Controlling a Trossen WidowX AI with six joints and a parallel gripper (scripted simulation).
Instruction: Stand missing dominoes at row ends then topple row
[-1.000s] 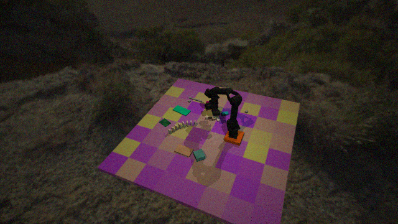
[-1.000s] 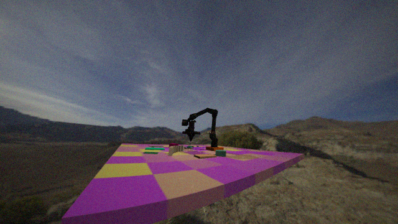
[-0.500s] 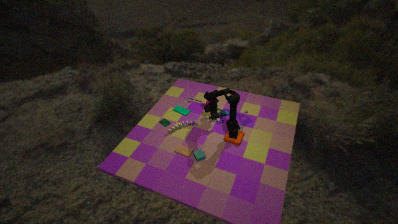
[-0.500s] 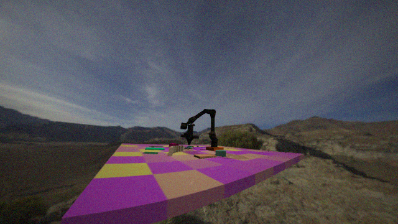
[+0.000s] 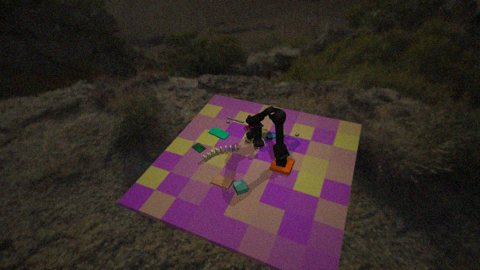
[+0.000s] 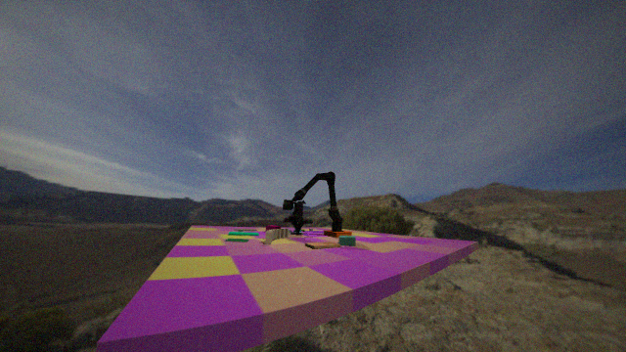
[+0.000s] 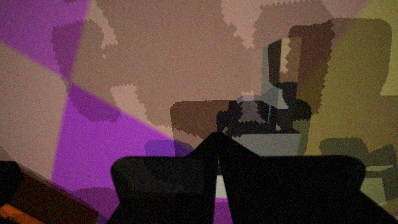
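Right now the magenta block is 190 mm to the right of my gripper tip, 80 mm ahead of it and 20 mm above it. From my gripper tip the other things lie so: teal block 410 mm to the left, 20 mm above, 10 mm behind; bright green plate 330 mm ahead, 50 mm to the right; orange slab 390 mm to the left, 130 mm ahead, 10 mm above.
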